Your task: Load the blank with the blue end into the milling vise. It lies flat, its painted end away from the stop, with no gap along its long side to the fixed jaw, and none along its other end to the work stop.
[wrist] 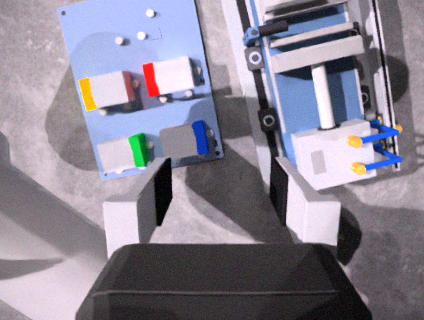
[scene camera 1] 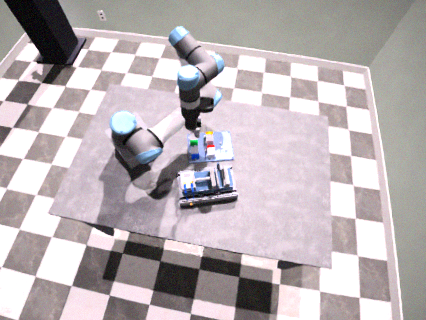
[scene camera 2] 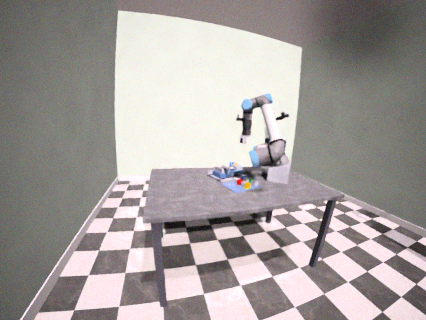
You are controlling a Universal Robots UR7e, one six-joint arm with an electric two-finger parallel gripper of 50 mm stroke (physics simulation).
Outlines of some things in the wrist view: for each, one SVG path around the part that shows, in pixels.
My gripper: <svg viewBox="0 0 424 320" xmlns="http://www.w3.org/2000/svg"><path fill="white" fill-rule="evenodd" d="M75 313L75 320L372 320L371 312L336 260L342 203L333 194L319 194L286 157L271 157L269 198L281 225L287 225L295 242L280 244L149 243L156 226L162 225L173 198L171 158L156 158L125 195L111 195L103 203L109 260Z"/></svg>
A green-ended blank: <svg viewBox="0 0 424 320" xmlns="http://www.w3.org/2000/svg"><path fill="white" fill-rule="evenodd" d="M144 133L109 139L97 144L104 173L145 166L149 162L150 157L146 148Z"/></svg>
A yellow-ended blank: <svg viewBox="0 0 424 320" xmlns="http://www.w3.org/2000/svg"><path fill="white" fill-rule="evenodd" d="M129 71L121 70L79 80L86 110L134 101L135 96L131 86Z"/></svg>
A red-ended blank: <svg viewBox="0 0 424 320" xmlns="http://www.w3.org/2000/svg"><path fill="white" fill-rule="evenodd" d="M188 56L142 65L150 97L196 87L191 61Z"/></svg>
